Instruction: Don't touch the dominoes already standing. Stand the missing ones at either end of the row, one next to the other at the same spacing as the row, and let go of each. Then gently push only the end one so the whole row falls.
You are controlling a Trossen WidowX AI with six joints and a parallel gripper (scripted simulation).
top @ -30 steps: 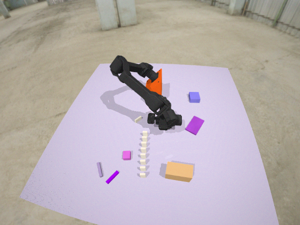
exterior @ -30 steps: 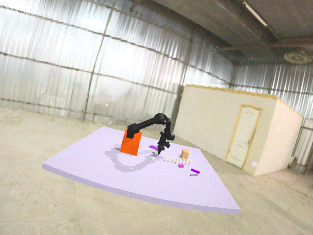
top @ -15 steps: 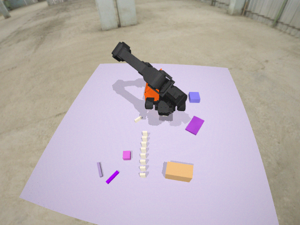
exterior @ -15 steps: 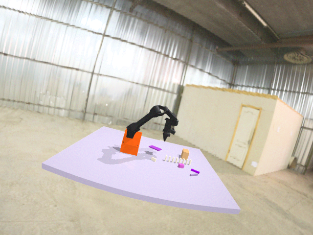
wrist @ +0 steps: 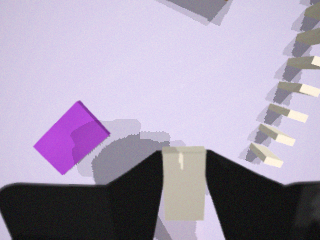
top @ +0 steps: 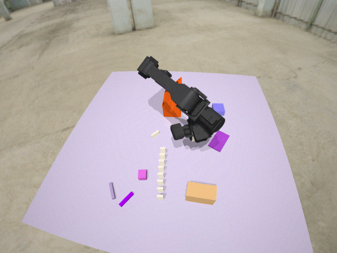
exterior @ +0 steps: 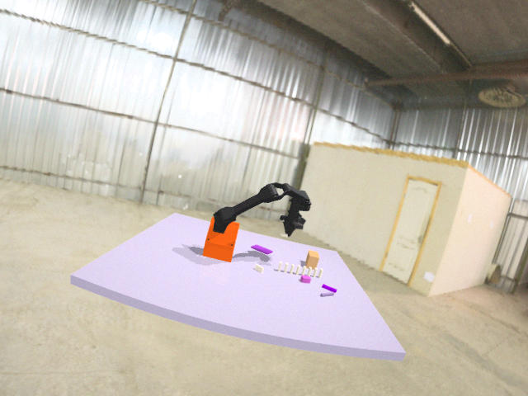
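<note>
The tan box is 19 cm ahead of my gripper tip, 12 cm below it and 4 cm to the left of it. From my gripper tip the other things lie so: purple slab: 16 cm below, 15 cm to the left, 11 cm behind; then pink cube: 23 cm to the right, 15 cm below, 11 cm ahead; then purple bar: 29 cm to the right, 23 cm ahead, 16 cm below.
</note>
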